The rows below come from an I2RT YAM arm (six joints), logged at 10 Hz.
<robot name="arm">
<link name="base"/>
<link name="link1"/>
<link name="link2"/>
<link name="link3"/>
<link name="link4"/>
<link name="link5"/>
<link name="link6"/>
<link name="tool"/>
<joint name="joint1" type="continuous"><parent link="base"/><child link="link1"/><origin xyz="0.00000 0.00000 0.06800"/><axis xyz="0 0 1"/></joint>
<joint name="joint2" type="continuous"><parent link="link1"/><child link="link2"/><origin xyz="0.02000 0.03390 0.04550"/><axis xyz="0 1 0"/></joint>
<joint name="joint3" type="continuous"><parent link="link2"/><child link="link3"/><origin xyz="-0.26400 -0.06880 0.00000"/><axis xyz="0 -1 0"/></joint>
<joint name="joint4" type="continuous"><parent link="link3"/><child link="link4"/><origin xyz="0.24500 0.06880 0.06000"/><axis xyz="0 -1 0"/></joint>
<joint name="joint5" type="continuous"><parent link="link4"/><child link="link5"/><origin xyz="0.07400 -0.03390 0.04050"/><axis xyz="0 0 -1"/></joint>
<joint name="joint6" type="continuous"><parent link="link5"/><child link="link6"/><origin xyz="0.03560 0.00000 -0.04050"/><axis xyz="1 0 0"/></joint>
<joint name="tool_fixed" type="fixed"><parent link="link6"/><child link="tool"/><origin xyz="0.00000 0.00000 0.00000" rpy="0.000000 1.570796 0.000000"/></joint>
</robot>
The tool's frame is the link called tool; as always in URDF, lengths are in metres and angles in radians. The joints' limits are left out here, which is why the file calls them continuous.
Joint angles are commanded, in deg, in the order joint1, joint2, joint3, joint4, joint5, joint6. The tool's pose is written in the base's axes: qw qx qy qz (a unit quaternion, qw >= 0); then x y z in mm. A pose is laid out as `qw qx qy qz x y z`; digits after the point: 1 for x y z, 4 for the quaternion.
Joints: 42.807, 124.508, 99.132, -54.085, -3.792, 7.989
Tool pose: 0.0688 -0.3007 0.9487 0.0691 318.8 298.5 172.6
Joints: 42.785, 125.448, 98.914, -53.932, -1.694, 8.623
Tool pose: 0.0685 -0.2938 0.9521 0.0493 320.2 297.8 164.7
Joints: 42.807, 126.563, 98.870, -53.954, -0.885, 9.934
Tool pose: 0.0618 -0.2827 0.9564 0.0392 321.0 298.0 156.4
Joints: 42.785, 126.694, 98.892, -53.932, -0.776, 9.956
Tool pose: 0.0616 -0.2823 0.9566 0.0381 321.3 298.0 155.5
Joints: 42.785, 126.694, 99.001, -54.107, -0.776, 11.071
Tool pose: 0.0607 -0.2730 0.9593 0.0384 321.3 298.0 156.0
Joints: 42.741, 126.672, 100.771, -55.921, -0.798, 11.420
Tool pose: 0.0603 -0.2697 0.9603 0.0386 322.7 298.9 163.7
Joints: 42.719, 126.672, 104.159, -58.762, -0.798, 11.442
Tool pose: 0.0646 -0.2693 0.9600 0.0408 325.6 301.3 178.5
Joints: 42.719, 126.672, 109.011, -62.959, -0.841, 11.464
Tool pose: 0.0695 -0.2691 0.9596 0.0437 328.2 303.8 200.0
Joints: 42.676, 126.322, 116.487, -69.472, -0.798, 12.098
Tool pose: 0.0795 -0.2632 0.9602 0.0490 329.3 304.3 235.8
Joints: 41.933, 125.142, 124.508, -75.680, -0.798, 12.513
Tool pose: 0.1028 -0.2529 0.9601 0.0607 329.6 296.8 280.2
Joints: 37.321, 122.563, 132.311, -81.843, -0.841, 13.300
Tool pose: 0.1376 -0.2067 0.9659 0.0731 339.3 259.4 332.3
